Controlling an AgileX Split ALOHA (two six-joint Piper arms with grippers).
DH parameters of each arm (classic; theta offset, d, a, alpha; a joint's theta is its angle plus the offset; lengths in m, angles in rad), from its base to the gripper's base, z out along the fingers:
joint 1: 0 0.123 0 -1.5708
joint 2: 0.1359 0 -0.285 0
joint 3: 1.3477 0 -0.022 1.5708
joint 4: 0 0.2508 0 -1.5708
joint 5: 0 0 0.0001 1.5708
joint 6: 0 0.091 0 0
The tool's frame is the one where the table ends.
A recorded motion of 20 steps. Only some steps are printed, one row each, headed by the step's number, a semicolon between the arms.
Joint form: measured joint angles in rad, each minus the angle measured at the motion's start. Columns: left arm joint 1, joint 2, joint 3, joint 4, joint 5, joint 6; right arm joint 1, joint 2, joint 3, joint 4, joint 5, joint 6.
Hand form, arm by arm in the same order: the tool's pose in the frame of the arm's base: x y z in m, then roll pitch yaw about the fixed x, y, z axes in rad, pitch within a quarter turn. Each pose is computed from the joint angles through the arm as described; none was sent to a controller.
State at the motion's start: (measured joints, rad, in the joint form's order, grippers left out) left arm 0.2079 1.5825 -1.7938 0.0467 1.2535 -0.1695; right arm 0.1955 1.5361 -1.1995 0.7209 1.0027 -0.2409
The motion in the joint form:
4: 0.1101 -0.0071 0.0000 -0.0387 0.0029 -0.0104; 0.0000 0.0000 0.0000 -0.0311 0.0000 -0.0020
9: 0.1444 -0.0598 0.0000 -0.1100 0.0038 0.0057; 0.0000 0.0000 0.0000 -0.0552 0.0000 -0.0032
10: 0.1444 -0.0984 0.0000 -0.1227 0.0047 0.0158; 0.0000 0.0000 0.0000 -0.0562 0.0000 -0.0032
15: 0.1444 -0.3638 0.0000 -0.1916 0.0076 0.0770; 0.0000 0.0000 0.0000 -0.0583 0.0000 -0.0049
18: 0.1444 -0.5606 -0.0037 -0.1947 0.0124 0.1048; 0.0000 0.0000 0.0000 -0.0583 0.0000 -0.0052
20: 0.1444 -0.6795 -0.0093 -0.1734 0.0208 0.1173; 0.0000 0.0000 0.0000 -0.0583 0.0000 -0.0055
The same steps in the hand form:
4: 0.3087 0.1024 0.4275 -3.0236 0.6102 -2.6065; 0.2946 0.1081 0.2965 2.5153 0.3435 -3.1026
9: 0.2916 0.1014 0.4443 -2.9397 0.6483 -2.5589; 0.2946 0.1067 0.2954 2.5402 0.3476 -3.0873
10: 0.2800 0.0959 0.4560 -2.9219 0.6844 -2.5605; 0.2946 0.1066 0.2953 2.5412 0.3478 -3.0867
15: 0.1898 0.0565 0.5223 -2.8131 0.9432 -2.5569; 0.2946 0.1065 0.2952 2.5439 0.3490 -3.0840
18: 0.1123 0.0276 0.5537 -2.7592 1.1423 -2.5260; 0.2946 0.1065 0.2952 2.5440 0.3492 -3.0837
20: 0.0619 0.0110 0.5646 -2.7367 1.2626 -2.4928; 0.2946 0.1065 0.2952 2.5441 0.3493 -3.0835

